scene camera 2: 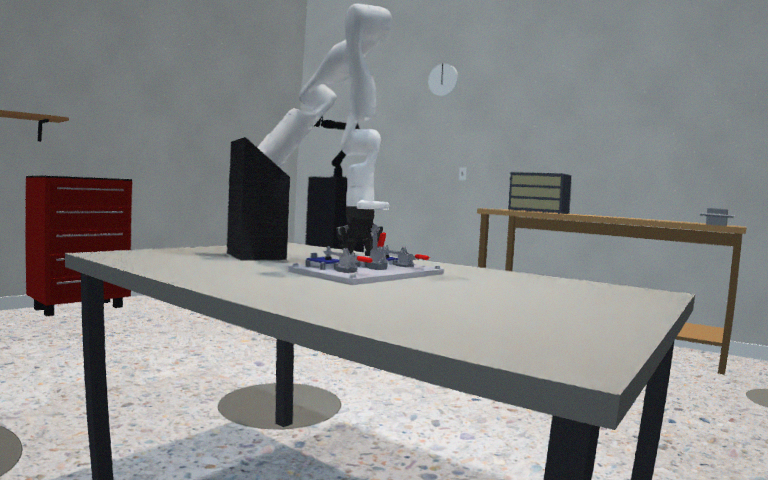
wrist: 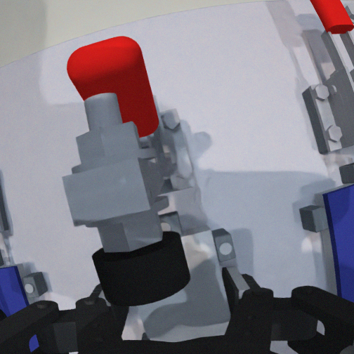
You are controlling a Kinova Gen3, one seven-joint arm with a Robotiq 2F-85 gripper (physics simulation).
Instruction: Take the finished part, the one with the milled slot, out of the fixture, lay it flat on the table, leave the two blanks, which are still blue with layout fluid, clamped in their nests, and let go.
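Where they show: arm's base, origin of the base link: [scene camera 2: 263,164].
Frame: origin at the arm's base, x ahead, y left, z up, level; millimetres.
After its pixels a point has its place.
Observation:
The finished part [wrist: 202,300], a bare silvery plate, lies in the middle nest of the pale fixture plate [scene camera 2: 396,275] {x 547, y 20, z -273 mm} [wrist: 245,100]. My gripper [scene camera 2: 359,251] {x 392, y 49, z -269 mm} [wrist: 174,287] points down over this nest, its fingers shut on the part's two sides. The left fingertip is partly hidden behind the black clamp tip [wrist: 142,275]. The milled slot cannot be made out. The middle clamp's red handle [scene camera 2: 382,239] {x 475, y 42, z -192 mm} [wrist: 117,70] stands up. One blue blank [wrist: 342,240] sits in the nest at the right of the wrist view, the other blue blank [wrist: 12,290] at the left.
The raised grey clamp arm [wrist: 107,195] stands close in front of my fingers. Another clamp's red handle [scene camera 2: 421,256] {x 521, y 148, z -235 mm} [wrist: 332,15] lies low to the side, and a third red handle [scene camera 2: 364,259] {x 527, y -74, z -232 mm} is near the fixture's front. The table [scene camera 2: 481,316] {x 908, y -165, z -284 mm} extends around the fixture.

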